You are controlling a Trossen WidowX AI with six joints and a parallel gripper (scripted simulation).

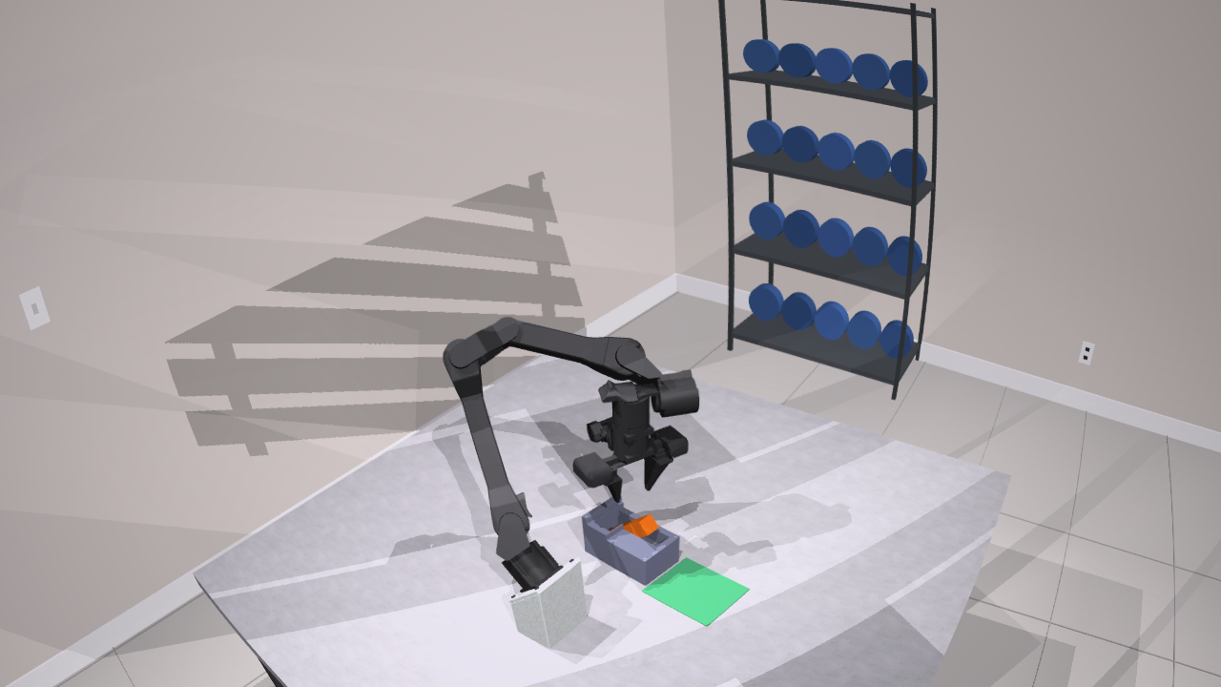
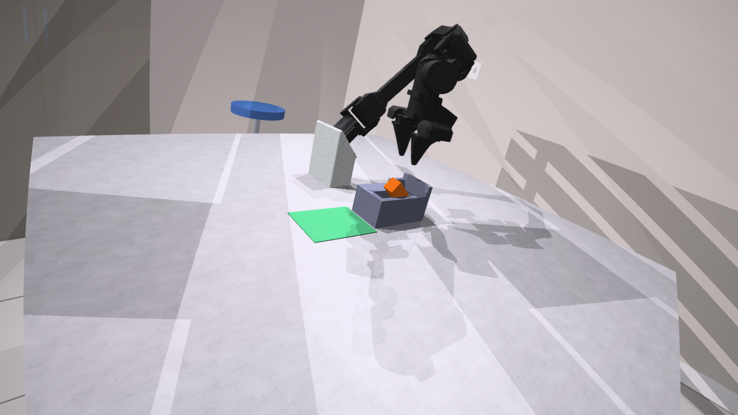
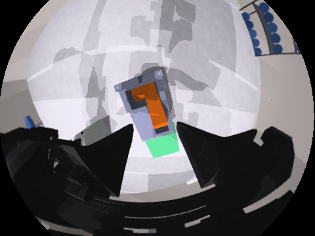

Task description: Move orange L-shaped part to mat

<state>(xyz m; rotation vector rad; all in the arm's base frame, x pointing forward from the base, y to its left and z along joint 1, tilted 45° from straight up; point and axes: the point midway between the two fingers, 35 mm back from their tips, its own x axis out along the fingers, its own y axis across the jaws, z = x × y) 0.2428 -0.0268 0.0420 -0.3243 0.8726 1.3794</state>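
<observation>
Now: gripper tip 10 mm past the orange L-shaped part, 20 mm to the right of it and 100 mm above it. From my gripper tip the other things lie so: green mat 20 mm behind, 160 mm to the right, 160 mm below.
</observation>
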